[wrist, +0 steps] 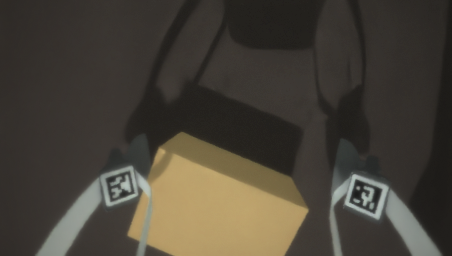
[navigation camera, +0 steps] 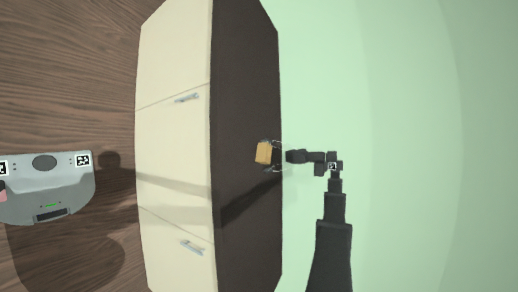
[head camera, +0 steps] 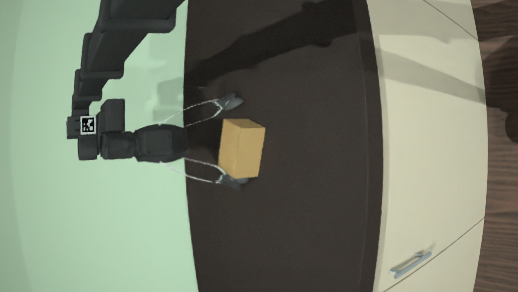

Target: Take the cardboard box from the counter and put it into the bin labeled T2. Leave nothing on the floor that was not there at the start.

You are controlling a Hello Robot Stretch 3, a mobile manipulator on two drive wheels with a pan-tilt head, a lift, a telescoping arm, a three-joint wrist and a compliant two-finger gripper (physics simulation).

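Frame: origin at the robot's base, x left, y back, z up, level; centimetres.
Seen in the pictures: robot's base at its link origin: (navigation camera: 45, 162).
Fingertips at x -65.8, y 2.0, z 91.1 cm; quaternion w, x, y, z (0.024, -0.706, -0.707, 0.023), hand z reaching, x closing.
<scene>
Offsets run from my fingertips to a thing's top centre. "spot": to the spot under its first point. Level surfaces: height alone.
The cardboard box {dy -1.4, dx +2.7, dz +5.0 cm} (head camera: 241, 150) (navigation camera: 264, 153) (wrist: 220, 205) is a plain yellow-brown block standing on the dark counter {dz +0.0 cm} (head camera: 280, 240) (navigation camera: 245, 75) (wrist: 60, 75), turned slightly relative to the gripper. My gripper (head camera: 233, 142) (navigation camera: 268, 156) (wrist: 240, 156) is open, with its fingertips spread on either side of the box. In the wrist view the left finger is close against the box's left end and partly overlaps it; whether they touch I cannot tell. The right finger stands apart from the box. The box's near part is cut off by the wrist view's lower edge. The bin labeled T2 does not show.
Cream cabinet fronts {spot: dy -4.3, dx +27.9, dz -25.5 cm} (head camera: 430, 150) (navigation camera: 172, 140) with metal handles run along the counter's front. A pale green wall (head camera: 135, 225) (navigation camera: 325, 75) stands behind it. My grey base (navigation camera: 50, 185) stands on the wooden floor {dz -91.0 cm} (navigation camera: 65, 75). My arm (head camera: 135, 30) (navigation camera: 332, 250) extends along the wall side.
</scene>
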